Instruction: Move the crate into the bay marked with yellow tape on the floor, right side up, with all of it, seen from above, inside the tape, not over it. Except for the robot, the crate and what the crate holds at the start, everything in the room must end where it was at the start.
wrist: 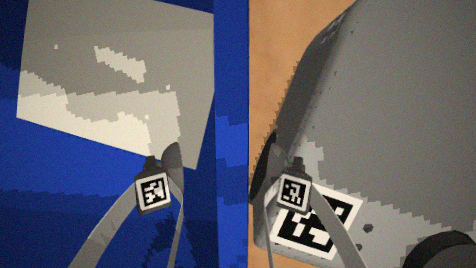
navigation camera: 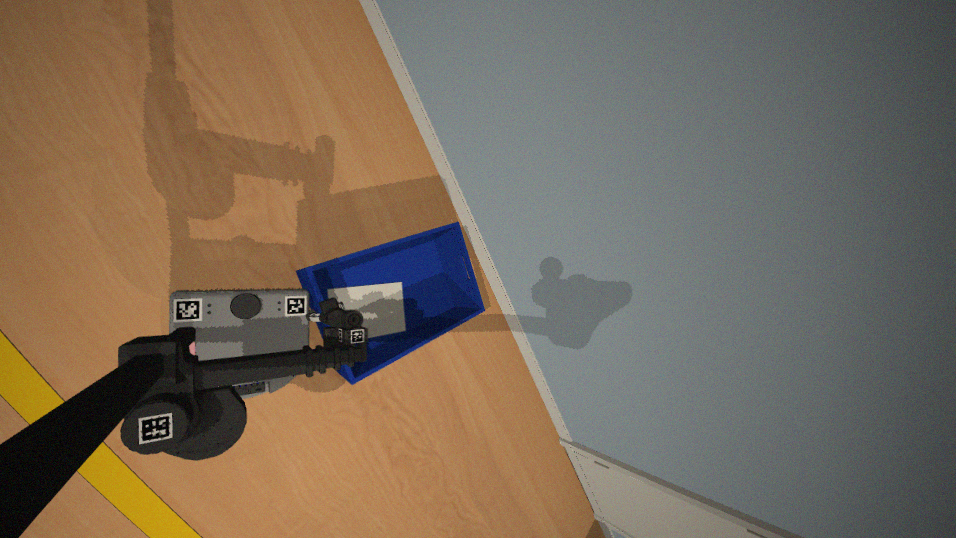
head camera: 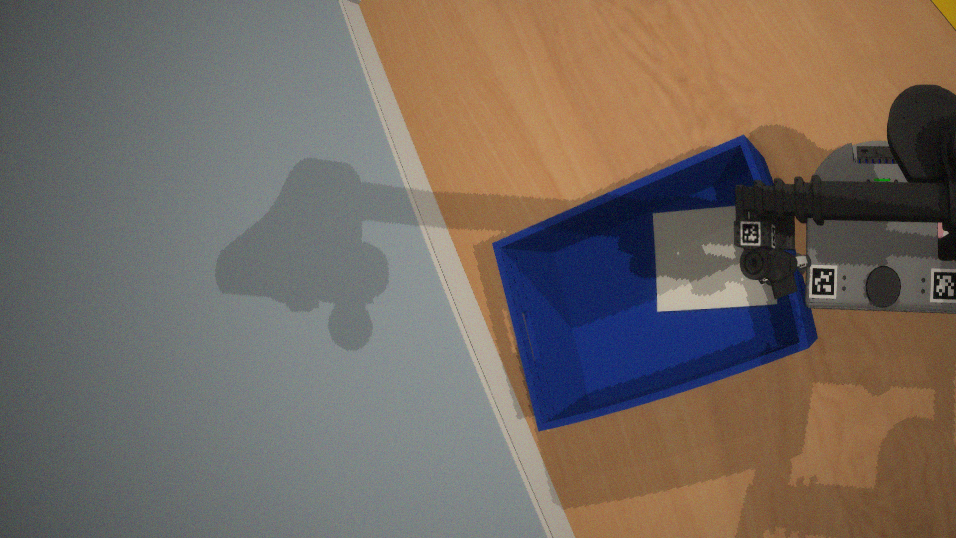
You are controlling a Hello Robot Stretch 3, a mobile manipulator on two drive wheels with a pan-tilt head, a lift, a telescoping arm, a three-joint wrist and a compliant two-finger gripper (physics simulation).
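Places are measured from the robot's base along level axes (x ahead, y left, z up), in centimetres.
Where they show: robot's base, origin of the base link: [navigation camera: 245, 304] [head camera: 880, 284].
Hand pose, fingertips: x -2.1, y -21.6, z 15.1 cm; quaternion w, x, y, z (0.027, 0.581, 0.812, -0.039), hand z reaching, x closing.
Each offset is from my fingertips to the top centre of the thing. "spot": to the spot under its first point.
The blue crate {dz +7.0, dx +5.0, dy -28.1 cm} [head camera: 544, 334] [navigation camera: 459, 267] [wrist: 231, 90] stands right side up on the wooden floor, its far end close to the wall. A pale, flat-topped item {dz -12.7, dx -2.3, dy -19.3 cm} [head camera: 695, 281] [navigation camera: 377, 301] [wrist: 115, 75] lies inside. My gripper [head camera: 788, 267] [navigation camera: 324, 314] [wrist: 225, 161] is open over the crate's end wall nearest my base. In the wrist view one fingertip is on the inner side of that wall and the other on the outer side, with gaps between; their height against the rim is unclear. Yellow tape [head camera: 945, 10] [navigation camera: 123, 485] shows partly, on my base's side away from the crate.
My base [head camera: 849, 240] [navigation camera: 267, 327] [wrist: 390, 100] is close beside the crate's near end, with a narrow strip of floor between. The blue-grey wall [head camera: 167, 434] [navigation camera: 735, 200] and its pale baseboard {spot: dz -10.1, dx +12.6, dy -82.0 cm} [head camera: 469, 314] run past the far end. A white panel [navigation camera: 668, 488] adjoins the wall.
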